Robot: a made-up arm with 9 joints. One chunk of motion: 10 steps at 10 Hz.
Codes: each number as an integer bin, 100 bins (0 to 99) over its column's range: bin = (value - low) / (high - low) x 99, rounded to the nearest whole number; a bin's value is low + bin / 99 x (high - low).
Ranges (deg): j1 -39..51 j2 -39..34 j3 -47..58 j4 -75..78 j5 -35..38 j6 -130..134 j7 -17..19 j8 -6..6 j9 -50..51
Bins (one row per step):
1: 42 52 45 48 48 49 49 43 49
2: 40 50 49 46 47 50 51 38 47
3: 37 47 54 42 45 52 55 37 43
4: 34 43 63 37 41 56 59 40 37
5: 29 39 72 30 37 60 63 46 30
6: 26 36 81 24 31 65 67 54 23
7: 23 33 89 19 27 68 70 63 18
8: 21 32 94 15 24 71 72 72 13
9: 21 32 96 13 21 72 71 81 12
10: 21 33 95 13 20 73 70 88 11
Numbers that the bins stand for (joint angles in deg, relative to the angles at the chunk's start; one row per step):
1: -0.82 -0.66 0.73 -0.82 0.39 0.67 0.82 -0.79 -0.01
2: -2.64 -2.13 4.97 -3.91 -0.34 3.33 1.55 -1.39 -2.05
3: -5.36 -4.34 10.27 -10.09 -1.82 8.67 3.00 -1.52 -6.13
4: -8.09 -7.29 19.82 -17.82 -4.77 19.33 4.45 -1.15 -12.25
5: -12.64 -10.24 29.36 -28.64 -7.72 30.00 5.91 -0.42 -19.39
6: -15.36 -12.45 38.91 -37.91 -12.14 43.33 7.36 0.55 -26.54
7: -18.09 -14.67 47.39 -45.64 -15.09 51.33 8.45 1.64 -31.64
8: -19.91 -15.40 52.70 -51.82 -17.30 59.33 9.18 2.73 -36.74
9: -19.91 -15.40 54.82 -54.91 -19.52 62.00 8.82 3.82 -37.76
10: -19.91 -14.67 53.76 -54.91 -20.25 64.67 8.45 4.67 -38.78

